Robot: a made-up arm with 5 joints.
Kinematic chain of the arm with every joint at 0, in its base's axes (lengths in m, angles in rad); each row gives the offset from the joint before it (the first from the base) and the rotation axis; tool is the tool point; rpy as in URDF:
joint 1: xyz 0 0.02 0.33 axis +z
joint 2: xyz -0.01 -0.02 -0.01 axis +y
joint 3: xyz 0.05 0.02 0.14 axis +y
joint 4: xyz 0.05 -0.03 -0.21 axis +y
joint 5: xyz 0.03 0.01 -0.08 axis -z
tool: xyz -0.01 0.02 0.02 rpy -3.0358 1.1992 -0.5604
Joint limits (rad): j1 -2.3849..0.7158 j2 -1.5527..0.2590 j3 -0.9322..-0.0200 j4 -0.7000..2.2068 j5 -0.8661..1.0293
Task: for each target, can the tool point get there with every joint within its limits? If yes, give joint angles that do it. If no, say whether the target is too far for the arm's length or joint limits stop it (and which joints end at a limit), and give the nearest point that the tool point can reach.
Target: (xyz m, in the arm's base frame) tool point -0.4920 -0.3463 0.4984
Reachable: no: too far | nearest point -0.2224 -0.1885 0.4107 | short by 0.324 m
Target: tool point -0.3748 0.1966 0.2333
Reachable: no: joint limits stop it (at a limit: joint 1, joint 5) | nearest point -0.1201 -0.0732 0.2333 | short by 0.371 m
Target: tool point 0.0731 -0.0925 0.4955
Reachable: yes | joints -1.0109 -1.2374 -0.5420 0.7812 0.3220
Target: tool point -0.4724 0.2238 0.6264
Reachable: no: too far | nearest point -0.0964 0.0616 0.6275 | short by 0.409 m
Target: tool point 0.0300 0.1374 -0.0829
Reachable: no: joint limits stop it (at a limit: joint 1, joint 2, joint 5) | nearest point 0.0673 0.0770 0.1538 | short by 0.247 m
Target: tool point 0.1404 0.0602 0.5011
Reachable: yes | joints 0.2634 -1.1846 -0.3473 -0.1750 0.5696
